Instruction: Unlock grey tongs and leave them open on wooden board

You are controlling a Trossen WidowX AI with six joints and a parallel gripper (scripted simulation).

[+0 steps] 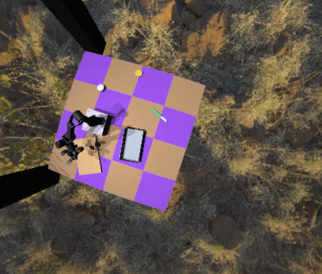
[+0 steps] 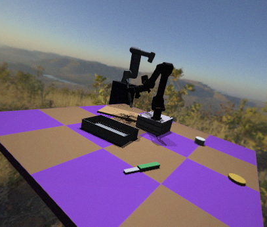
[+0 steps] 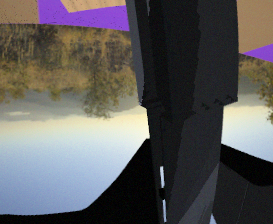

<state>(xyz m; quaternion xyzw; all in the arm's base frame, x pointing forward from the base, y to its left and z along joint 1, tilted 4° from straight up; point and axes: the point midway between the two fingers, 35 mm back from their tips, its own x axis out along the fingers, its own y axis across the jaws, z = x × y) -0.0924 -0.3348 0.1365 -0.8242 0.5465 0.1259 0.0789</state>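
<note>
My gripper tip is now 10 mm to the right of the wooden board and 200 mm above it. The rest, counted from my gripper tip: yellow disc: 310 mm ahead, 910 mm to the left, 200 mm below; roasting tin: 410 mm ahead, 220 mm to the left, 180 mm below; white puck: 20 mm behind, 690 mm to the left, 190 mm below.
</note>
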